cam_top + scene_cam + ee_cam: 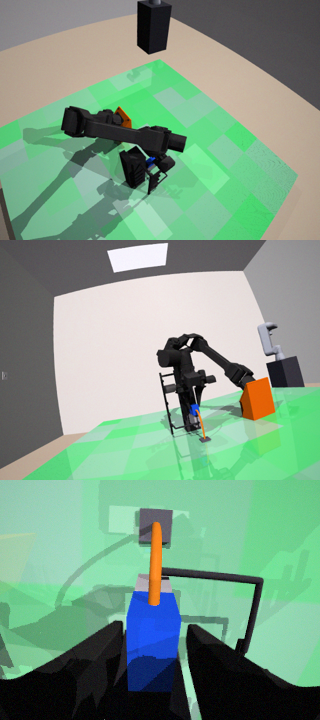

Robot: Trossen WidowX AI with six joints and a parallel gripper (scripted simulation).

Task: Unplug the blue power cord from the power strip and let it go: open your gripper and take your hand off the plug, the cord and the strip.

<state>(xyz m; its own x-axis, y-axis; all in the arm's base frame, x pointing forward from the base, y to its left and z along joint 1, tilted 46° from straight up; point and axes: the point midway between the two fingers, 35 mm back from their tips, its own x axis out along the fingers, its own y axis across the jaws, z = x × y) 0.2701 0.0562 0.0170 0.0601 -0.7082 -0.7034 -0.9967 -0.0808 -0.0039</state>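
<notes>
Right now my gripper tip is 30 mm to the left of the blue plug. Round my gripper tip: power strip (100 mm to the right, 20 mm above).
</notes>
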